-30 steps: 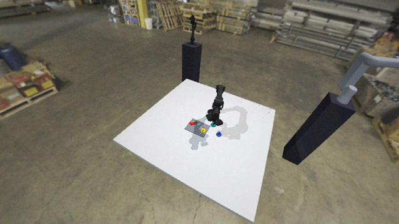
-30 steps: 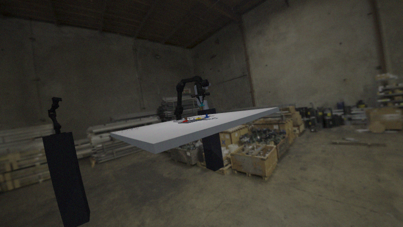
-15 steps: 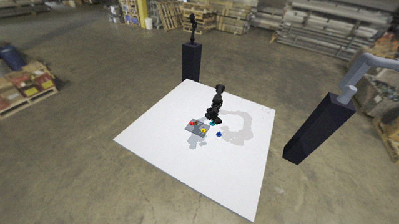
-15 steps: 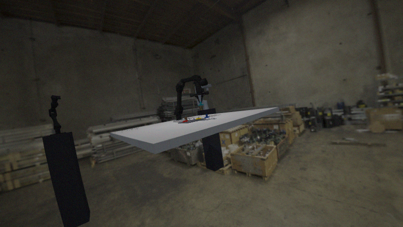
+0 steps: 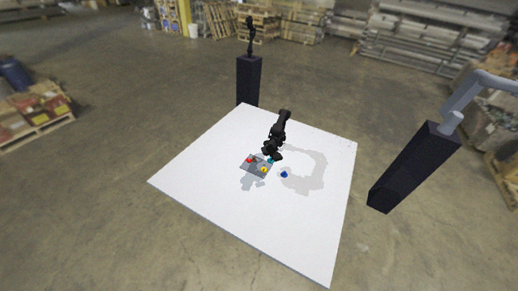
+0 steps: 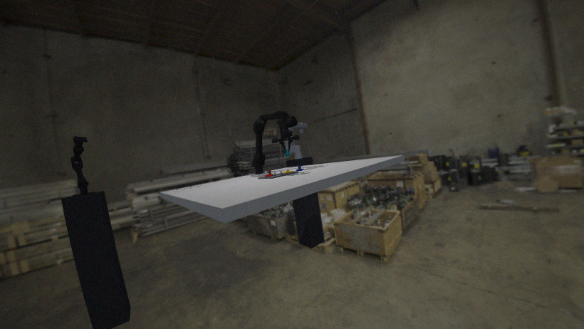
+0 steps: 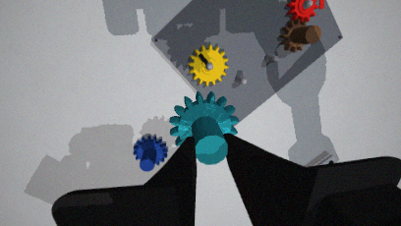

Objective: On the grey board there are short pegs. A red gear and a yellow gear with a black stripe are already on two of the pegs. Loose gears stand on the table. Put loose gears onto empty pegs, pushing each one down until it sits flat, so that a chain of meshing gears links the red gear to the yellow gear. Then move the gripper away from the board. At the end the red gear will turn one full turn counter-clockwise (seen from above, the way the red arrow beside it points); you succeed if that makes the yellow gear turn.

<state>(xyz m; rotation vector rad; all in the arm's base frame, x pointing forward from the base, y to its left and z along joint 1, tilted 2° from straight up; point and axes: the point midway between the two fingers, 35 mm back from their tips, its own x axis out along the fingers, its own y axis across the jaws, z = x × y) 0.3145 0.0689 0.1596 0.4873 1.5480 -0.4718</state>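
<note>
Right now the brown gear is 2 cm behind my gripper tip, 15 cm to the right of it and 12 cm below it. From my gripper tip the other things lie so: teal gear 1 cm below; then yellow gear 2 cm ahead, 4 cm to the right, 13 cm below; then blue gear 4 cm behind, 11 cm to the left, 13 cm below.
</note>
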